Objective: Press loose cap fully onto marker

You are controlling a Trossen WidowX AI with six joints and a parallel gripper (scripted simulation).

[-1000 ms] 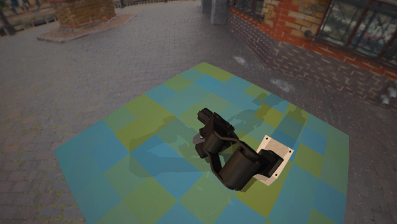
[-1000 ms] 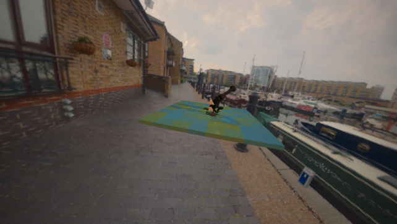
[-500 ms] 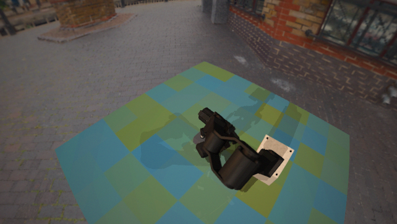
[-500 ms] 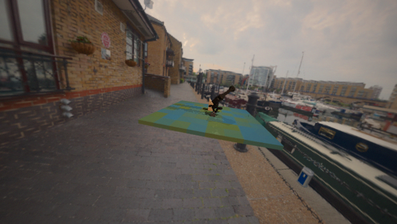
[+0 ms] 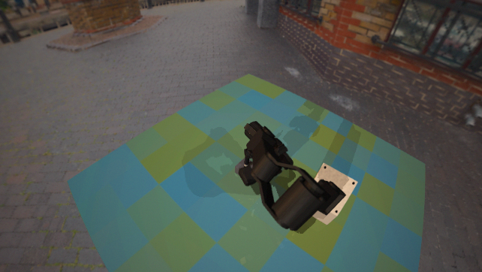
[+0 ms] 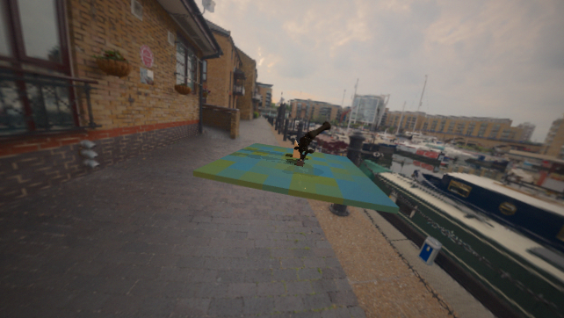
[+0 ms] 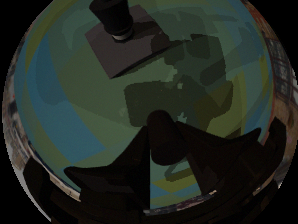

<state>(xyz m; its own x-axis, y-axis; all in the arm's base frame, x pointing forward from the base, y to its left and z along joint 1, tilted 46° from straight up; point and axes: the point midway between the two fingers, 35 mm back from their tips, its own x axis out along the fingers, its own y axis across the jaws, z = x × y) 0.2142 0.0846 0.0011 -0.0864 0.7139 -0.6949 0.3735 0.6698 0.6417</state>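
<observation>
The holder block lies 10 cm ahead of my gripper tip, 1 cm to the right of it and 2 cm below it. Also, from my gripper tip: marker cap (1 cm above).
</observation>
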